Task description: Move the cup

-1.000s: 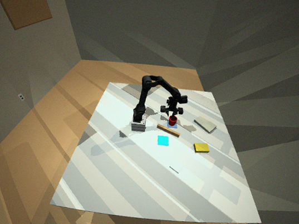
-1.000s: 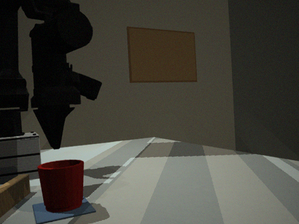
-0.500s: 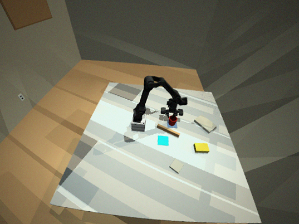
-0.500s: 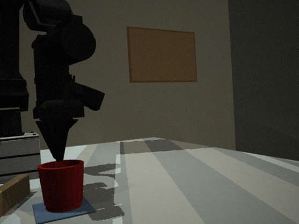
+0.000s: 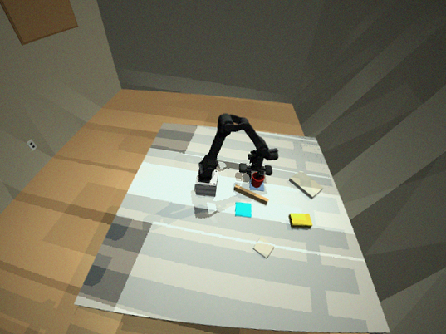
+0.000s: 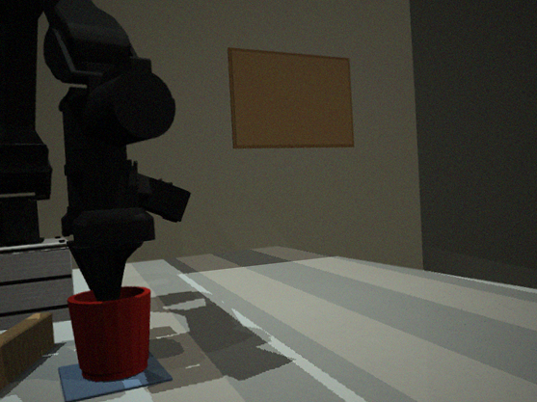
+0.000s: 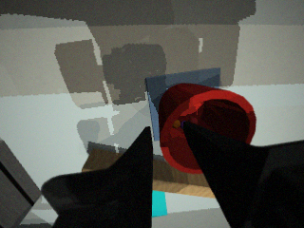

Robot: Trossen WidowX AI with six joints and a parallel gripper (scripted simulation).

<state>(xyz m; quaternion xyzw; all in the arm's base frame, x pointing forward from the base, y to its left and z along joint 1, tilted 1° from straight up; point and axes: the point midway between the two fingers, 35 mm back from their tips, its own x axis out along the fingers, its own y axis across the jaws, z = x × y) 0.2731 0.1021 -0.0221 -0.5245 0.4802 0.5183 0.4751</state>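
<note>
Right now the red cup is 30 mm ahead of my gripper tip and 10 mm below it. The rest, counted from my gripper tip: wooden block (100 mm to the right, 40 mm below); then blue pad (60 mm below, 30 mm ahead); then teal pad (200 mm to the right, 60 mm below, 30 mm behind).
</note>
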